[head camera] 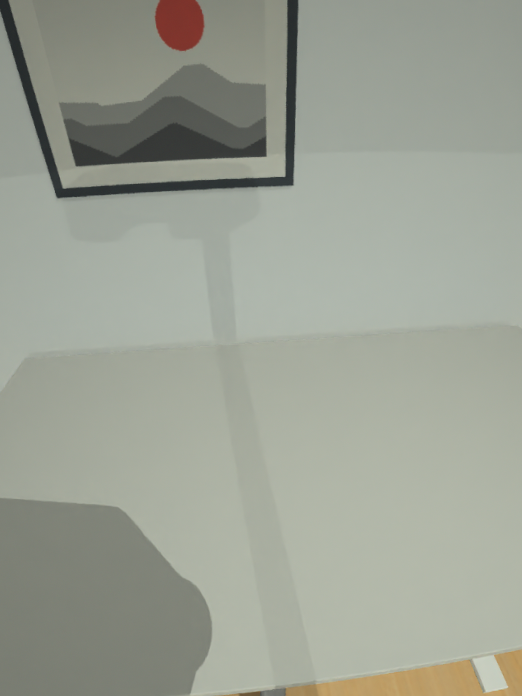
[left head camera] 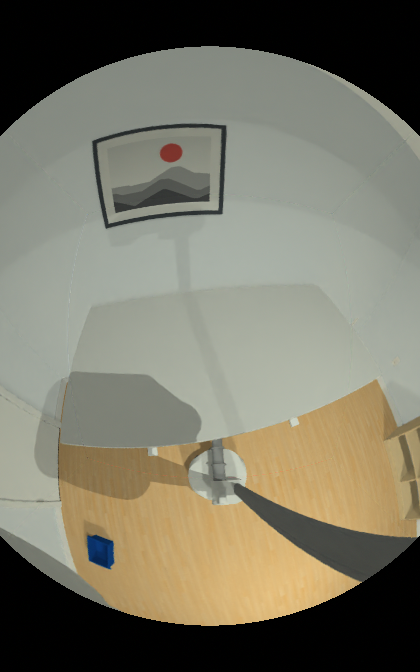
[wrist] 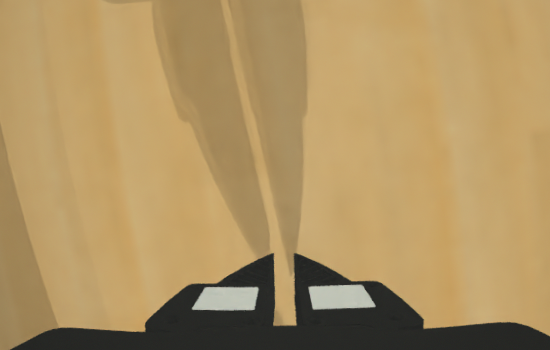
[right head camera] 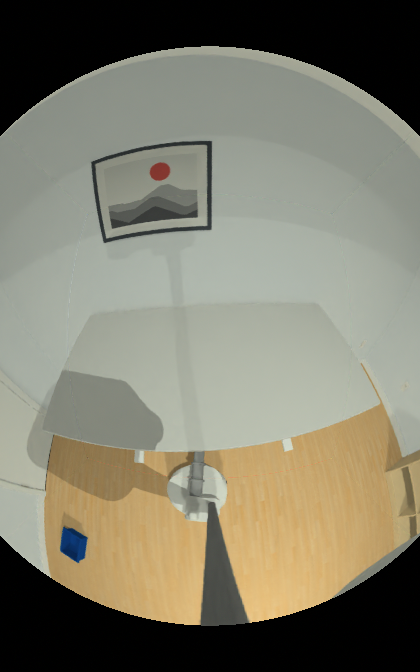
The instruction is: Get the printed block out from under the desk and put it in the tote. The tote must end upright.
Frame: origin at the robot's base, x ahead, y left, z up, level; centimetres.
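Where they show: gripper, fingertip midpoint: (wrist: 284, 277).
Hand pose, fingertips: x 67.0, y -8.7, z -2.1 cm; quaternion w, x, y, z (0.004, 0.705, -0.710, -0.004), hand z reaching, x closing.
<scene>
After its pixels a point has its place.
My gripper (wrist: 284, 277) {x 67.0, y -8.7, z -2.1 cm} is shut in the wrist view. Its two black fingers stand almost together, and wooden floor shows through the narrow gap, with a small dark patch at the gap's lower end. The printed block does not show in any view; the area below the finger bases is hidden by the gripper body. The desk (head camera: 365, 477) {x 49.8, y -17.1, z 92.2 cm} (left head camera: 275, 350) (right head camera: 275, 350) has a pale top that hides the gripper from the head views. The blue tote (left head camera: 100, 551) (right head camera: 73, 544) stands upright on the floor at lower left, apart from the desk.
The robot's white base (left head camera: 235, 465) (right head camera: 218, 477) stands at the desk's front edge, with its grey arm (left head camera: 217, 457) (right head camera: 197, 475) reaching under the desk. White desk feet (head camera: 489, 672) (left head camera: 294, 422) (right head camera: 287, 444) show on the floor. A wooden shelf unit stands at far right.
</scene>
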